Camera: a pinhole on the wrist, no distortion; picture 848 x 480 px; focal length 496.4 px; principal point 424.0 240.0 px. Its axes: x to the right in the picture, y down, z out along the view. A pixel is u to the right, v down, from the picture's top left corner.
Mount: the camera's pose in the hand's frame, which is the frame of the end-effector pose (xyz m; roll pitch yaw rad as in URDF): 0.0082 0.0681 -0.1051 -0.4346 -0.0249 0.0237
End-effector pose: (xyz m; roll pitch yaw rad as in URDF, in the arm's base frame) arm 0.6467 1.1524 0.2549 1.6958 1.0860 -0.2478
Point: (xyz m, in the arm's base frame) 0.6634 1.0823 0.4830
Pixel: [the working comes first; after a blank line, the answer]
In the camera's frame: -0.1888 0.0061 0.1751

outside the picture
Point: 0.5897 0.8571 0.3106
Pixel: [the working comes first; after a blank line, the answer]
In the camera's frame: -0.0393 -0.1577 0.3667

370.8 26.5
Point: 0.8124 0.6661 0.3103
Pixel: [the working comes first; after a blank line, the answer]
In the camera's frame: 0.0917 0.0225 0.5576

505.6 260.0
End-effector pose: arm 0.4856 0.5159 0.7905 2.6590 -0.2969 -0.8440
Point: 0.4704 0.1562 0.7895
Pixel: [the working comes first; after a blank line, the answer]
In the camera's frame: 0.2488 -0.0172 0.3041

830.1 211.9
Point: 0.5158 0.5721 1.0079
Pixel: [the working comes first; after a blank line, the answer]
In the camera's frame: 0.0311 0.0273 -0.1123

behind the camera
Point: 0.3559 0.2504 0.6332
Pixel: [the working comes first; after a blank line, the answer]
In the camera's frame: 0.0650 -0.0858 0.3932

506.1 131.6
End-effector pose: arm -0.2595 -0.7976 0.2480 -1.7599 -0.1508 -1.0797
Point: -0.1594 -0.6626 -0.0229
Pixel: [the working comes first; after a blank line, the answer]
In the camera's frame: -0.1086 0.0152 0.3438

267.2 262.0
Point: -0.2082 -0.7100 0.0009
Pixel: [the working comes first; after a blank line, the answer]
In the camera's frame: -0.0884 0.0364 0.2780

266.2 304.9
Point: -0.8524 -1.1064 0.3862
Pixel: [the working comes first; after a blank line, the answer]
In the camera's frame: -0.0109 0.1725 -0.5563

behind the camera
